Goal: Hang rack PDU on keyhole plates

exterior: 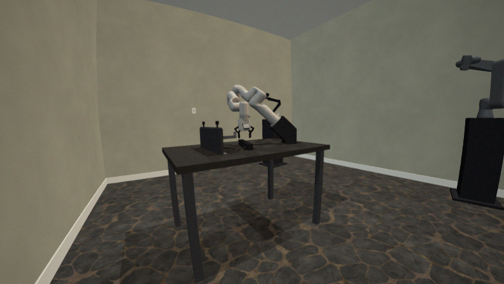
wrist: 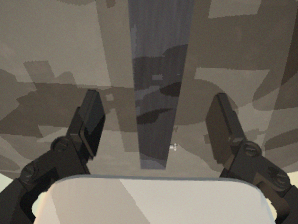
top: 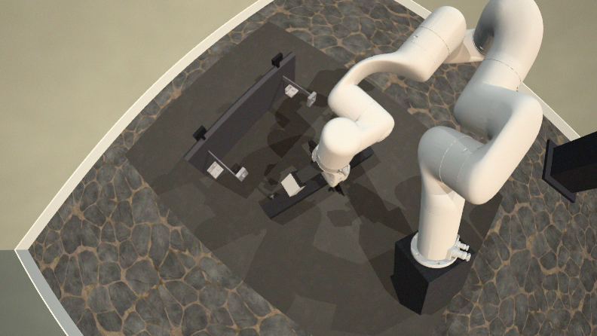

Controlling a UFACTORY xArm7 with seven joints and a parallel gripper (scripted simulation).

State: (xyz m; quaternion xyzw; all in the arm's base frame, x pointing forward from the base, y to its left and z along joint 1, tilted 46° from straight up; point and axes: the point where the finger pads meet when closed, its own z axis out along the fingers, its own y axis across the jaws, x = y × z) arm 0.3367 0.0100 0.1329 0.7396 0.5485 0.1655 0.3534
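Now: the rack PDU 20 mm ahead of my hand and 60 mm below it. Also, from my hand: dark mounting panel (300 mm ahead, 40 mm to the right).
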